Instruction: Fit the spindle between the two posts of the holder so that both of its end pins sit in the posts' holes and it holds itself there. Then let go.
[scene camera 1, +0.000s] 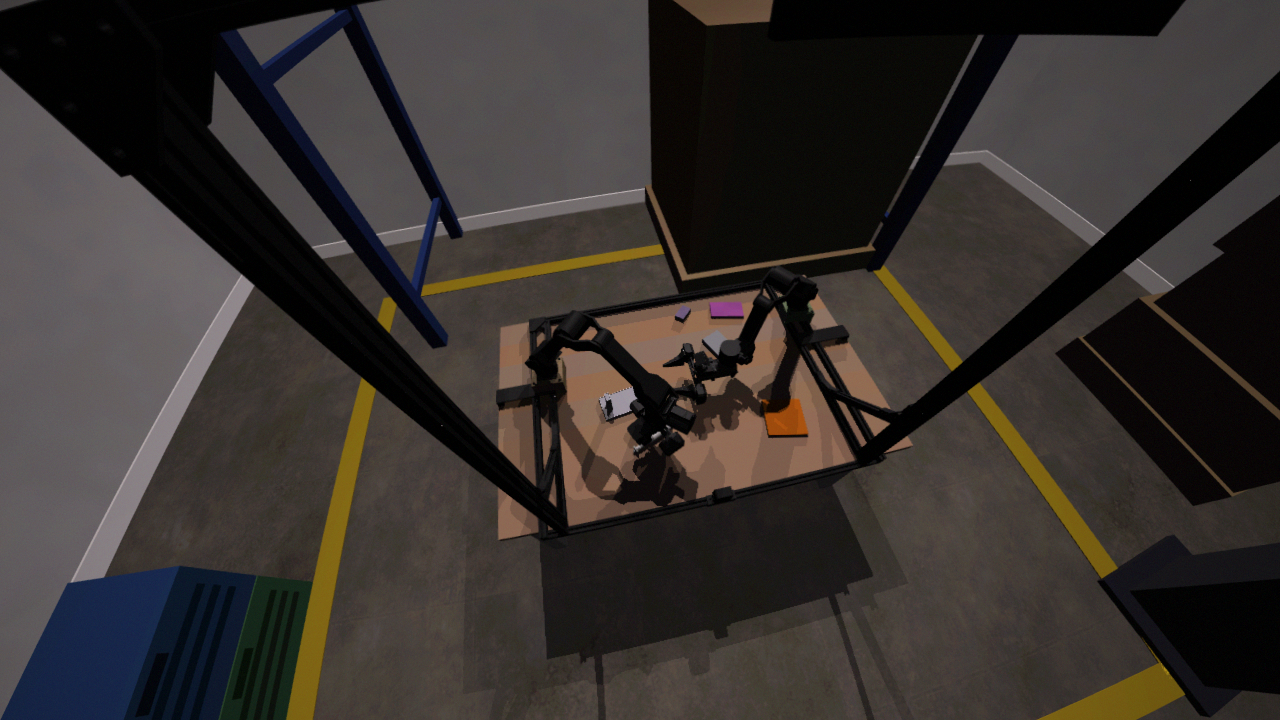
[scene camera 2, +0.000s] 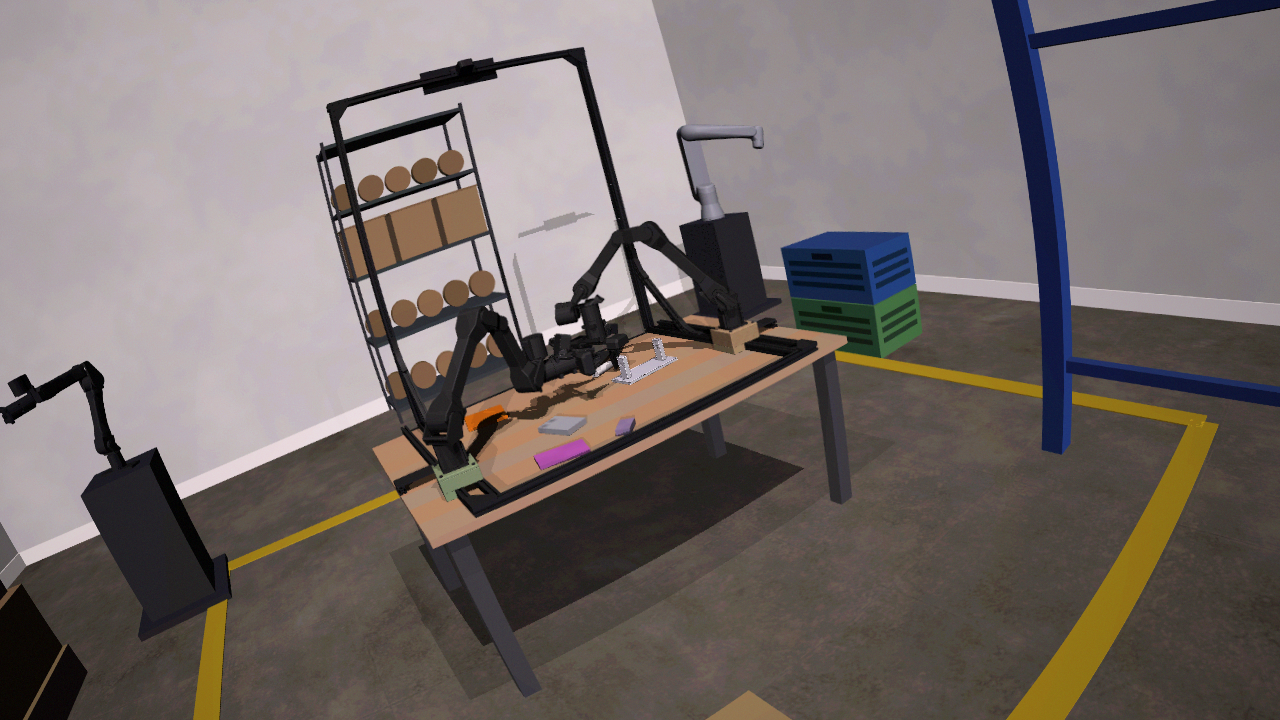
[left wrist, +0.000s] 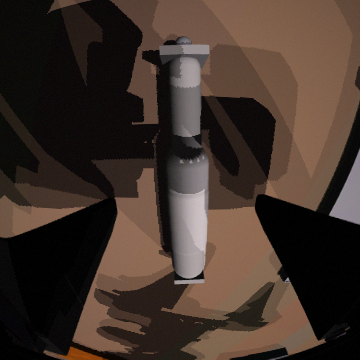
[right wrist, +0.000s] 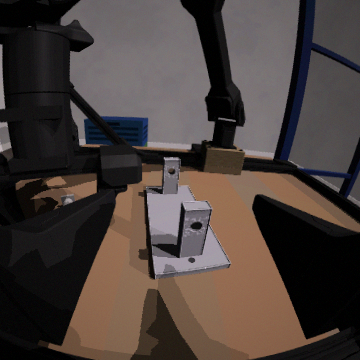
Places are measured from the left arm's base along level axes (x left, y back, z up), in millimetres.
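Pixels of known places: left gripper, fingertip midpoint: (scene camera 1: 656, 435) (scene camera 2: 605, 369) (left wrist: 186, 203); right gripper, fingertip midpoint: (scene camera 1: 665, 378) (scene camera 2: 601, 350) (right wrist: 186, 199); left arm's base, link origin: (scene camera 1: 546, 371) (scene camera 2: 733, 325) (right wrist: 221, 145); right arm's base, link origin: (scene camera 1: 796, 304) (scene camera 2: 453, 465).
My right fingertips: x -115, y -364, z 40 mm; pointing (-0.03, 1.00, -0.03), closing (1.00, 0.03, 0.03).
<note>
For each thing: its top centre in the pictures, then the offset to it from my right fingertips.
- white-grey spindle, top centre: (left wrist: 188, 197) (right wrist: 61, 217) (scene camera 2: 606, 362) (scene camera 1: 653, 436) dx -142, dy +62, dz -80 mm
- holder, top centre: (right wrist: 176, 214) (scene camera 2: 644, 368) (scene camera 1: 630, 399) dx +0, dy +113, dz -94 mm
- far post, top centre: (right wrist: 171, 158) (scene camera 2: 656, 339) (scene camera 1: 607, 396) dx -15, dy +180, dz -32 mm
- orange block, top centre: (scene camera 2: 484, 416) (scene camera 1: 784, 416) dx -142, dy -345, dz -94 mm
- grey block, top centre: (scene camera 2: 561, 422) (scene camera 1: 719, 344) dx +156, dy -221, dz -88 mm
- magenta block, top centre: (scene camera 2: 561, 452) (scene camera 1: 726, 309) dx +314, dy -292, dz -93 mm
- small purple block, top centre: (scene camera 2: 624, 423) (left wrist: 336, 339) (scene camera 1: 682, 312) dx +324, dy -128, dz -88 mm
The white-grey spindle (left wrist: 188, 220) (right wrist: 67, 199) lies on the table, lengthwise in the left wrist view, with a square flange and round pin at its top end. My left gripper (left wrist: 186, 203) is open above it, one finger on each side, neither touching it. The holder (scene camera 1: 619, 404) (scene camera 2: 646, 369) (right wrist: 162, 215) stands on the table, its two posts upright and nothing between them; a hole shows in the near post (right wrist: 194, 235) and the far post (right wrist: 171, 180). My right gripper (right wrist: 186, 199) (scene camera 1: 677, 377) is open and empty, its fingers facing the holder from the near-post end.
An orange block (scene camera 1: 785, 420) (scene camera 2: 486, 418), a grey block (scene camera 1: 715, 341) (scene camera 2: 562, 425), a magenta block (scene camera 1: 725, 309) (scene camera 2: 562, 453) and a small purple block (scene camera 1: 682, 314) (scene camera 2: 624, 427) lie on the table. Black frame rails run along its edges. Both forearms come close together over the middle.
</note>
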